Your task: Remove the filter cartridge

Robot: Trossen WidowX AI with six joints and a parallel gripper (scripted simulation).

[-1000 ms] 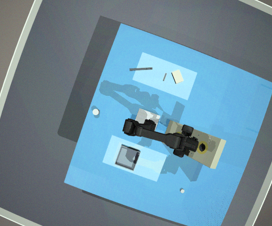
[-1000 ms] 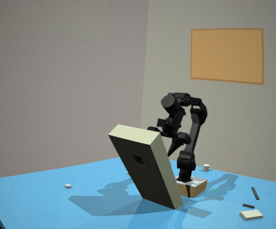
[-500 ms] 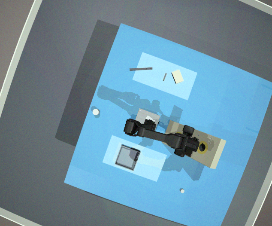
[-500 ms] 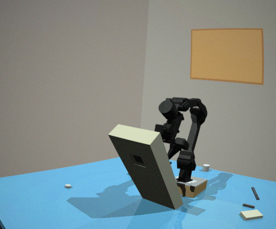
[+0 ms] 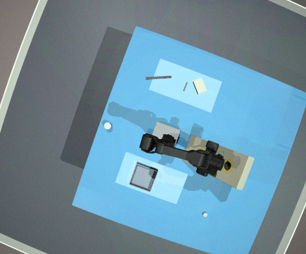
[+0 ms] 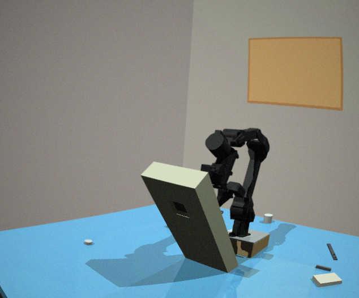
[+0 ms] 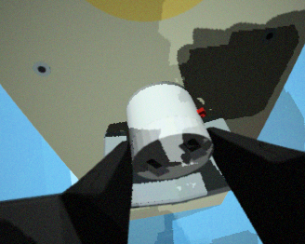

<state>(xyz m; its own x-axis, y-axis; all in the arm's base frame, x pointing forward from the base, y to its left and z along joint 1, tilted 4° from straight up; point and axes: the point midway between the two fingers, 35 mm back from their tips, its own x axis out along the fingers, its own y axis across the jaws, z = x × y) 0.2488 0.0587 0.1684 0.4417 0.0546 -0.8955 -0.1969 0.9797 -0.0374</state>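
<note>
Now: the grey square tray 250 mm behind my gripper tip, 340 mm to the right of it and 200 mm below it. Round my gripper tip: cream block (250 mm behind, 370 mm to the left, 210 mm below); then round grey filter cartridge (right at my gripper tip).
</note>
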